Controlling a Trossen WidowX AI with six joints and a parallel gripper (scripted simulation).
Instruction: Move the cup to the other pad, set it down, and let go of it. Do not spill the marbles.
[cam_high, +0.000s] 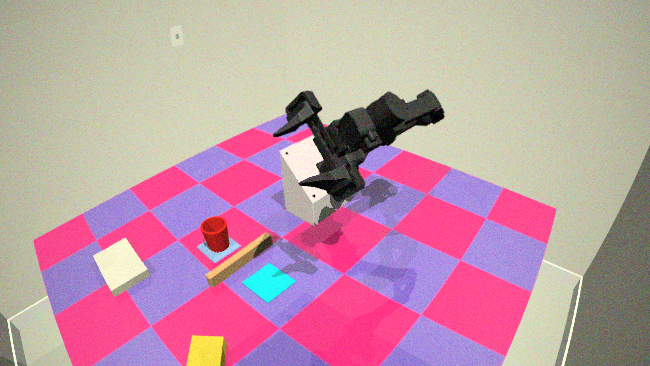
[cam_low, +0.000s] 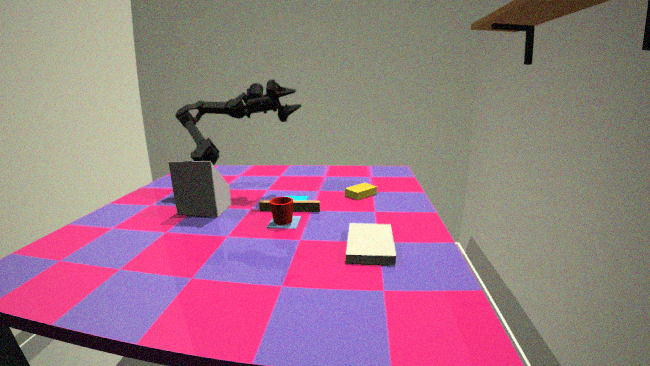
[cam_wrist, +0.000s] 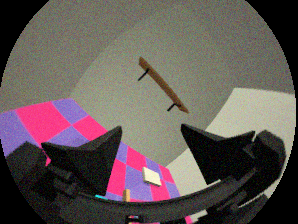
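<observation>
Right now the red cup is 34 cm below my gripper tip, 32 cm to the right of it and 1 cm ahead of it. Round my gripper tip: light blue pad: 38 cm below, 32 cm to the right, 2 cm ahead; wooden bar: 37 cm below, 22 cm to the right, 1 cm ahead; cyan pad: 38 cm below, 12 cm to the right.
</observation>
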